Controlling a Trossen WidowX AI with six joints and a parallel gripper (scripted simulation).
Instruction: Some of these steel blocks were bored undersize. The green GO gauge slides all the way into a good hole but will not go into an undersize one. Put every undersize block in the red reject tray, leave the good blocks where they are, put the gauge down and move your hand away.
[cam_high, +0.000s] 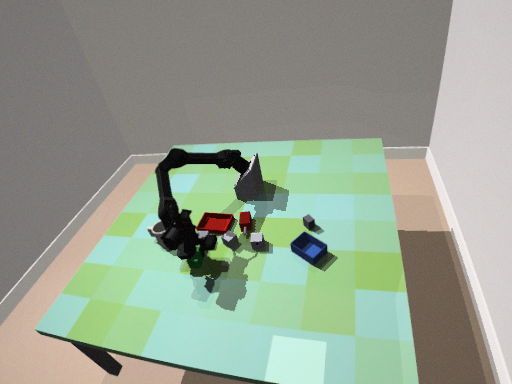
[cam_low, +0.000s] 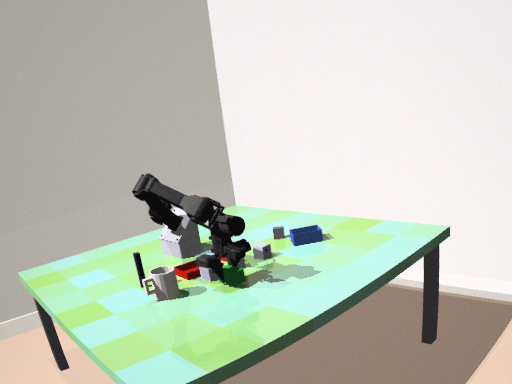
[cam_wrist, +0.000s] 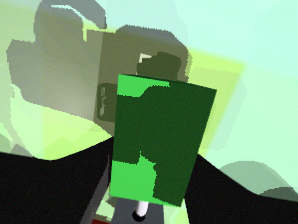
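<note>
Now: gripper tip 1 cm past the green GO gauge and 2 cm below it. The rest, counted from my gripper tip: steel block: 10 cm behind, 22 cm to the left, 1 cm above; then mug: 7 cm behind, 20 cm to the right, 2 cm above; then red reject tray: 19 cm behind.
</note>
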